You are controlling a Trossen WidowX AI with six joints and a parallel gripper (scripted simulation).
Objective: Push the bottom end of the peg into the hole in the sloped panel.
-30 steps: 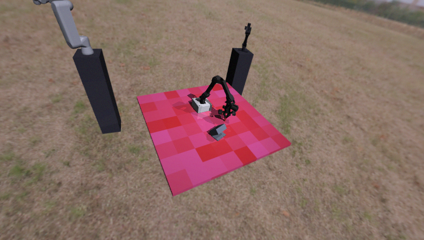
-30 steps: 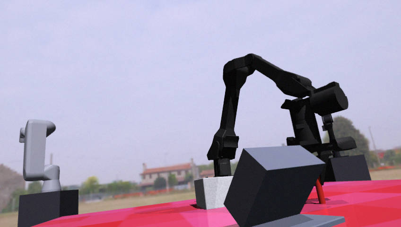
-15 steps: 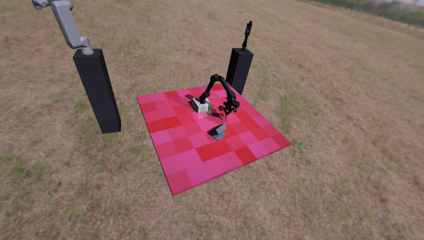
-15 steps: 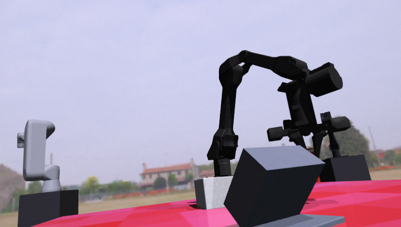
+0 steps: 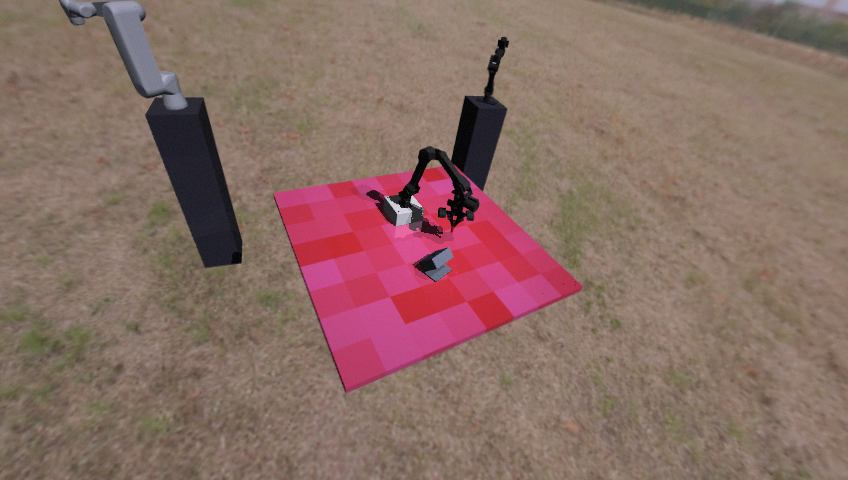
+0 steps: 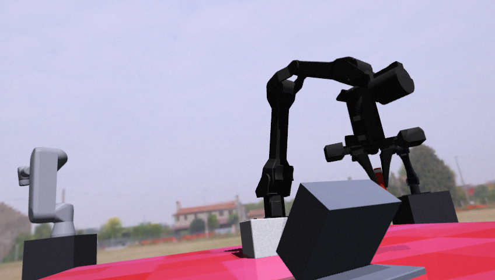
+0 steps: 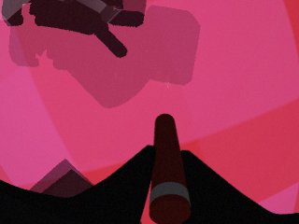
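My gripper tip is 170 mm short of the grey sloped panel block, 150 mm to the left of it and 50 mm above it. Also, from my gripper tip: red peg: 20 mm above.
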